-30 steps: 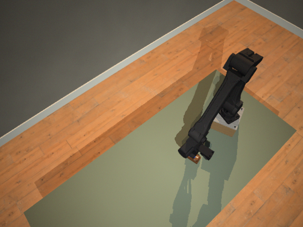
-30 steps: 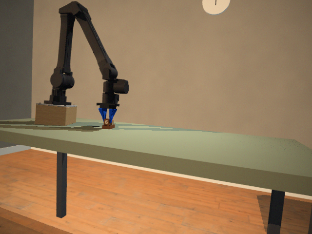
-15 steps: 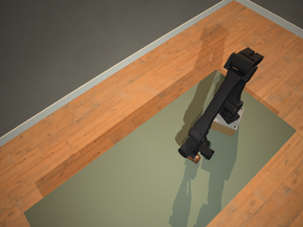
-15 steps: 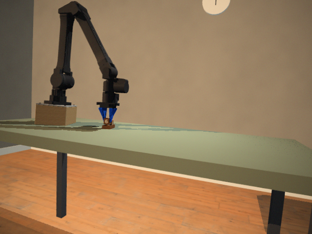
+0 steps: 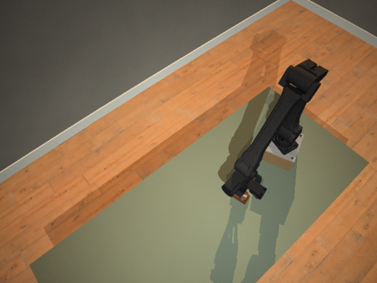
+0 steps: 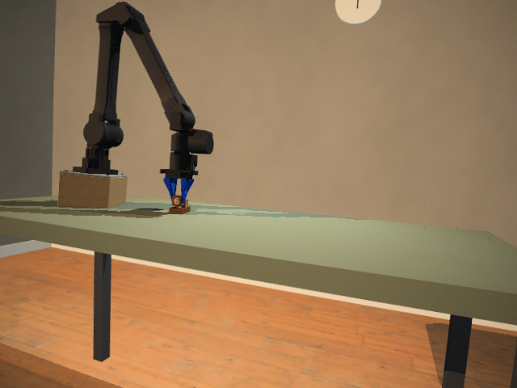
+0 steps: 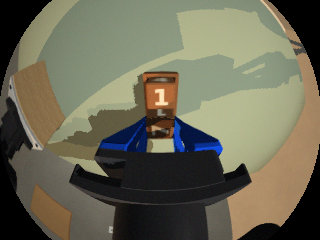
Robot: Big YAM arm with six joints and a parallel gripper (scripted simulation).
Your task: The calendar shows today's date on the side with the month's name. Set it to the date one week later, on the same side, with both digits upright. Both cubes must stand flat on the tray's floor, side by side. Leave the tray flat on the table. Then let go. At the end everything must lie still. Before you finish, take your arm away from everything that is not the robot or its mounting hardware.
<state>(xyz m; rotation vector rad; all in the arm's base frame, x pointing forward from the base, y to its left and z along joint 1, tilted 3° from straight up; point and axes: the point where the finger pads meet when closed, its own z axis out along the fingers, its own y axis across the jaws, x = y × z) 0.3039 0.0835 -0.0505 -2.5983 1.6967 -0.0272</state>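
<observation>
Right now my hand is 10 mm past the brown tray, 20 mm to the right of it and 30 mm above it. Also, from my hand: brown digit cube (right at my hand).
</observation>
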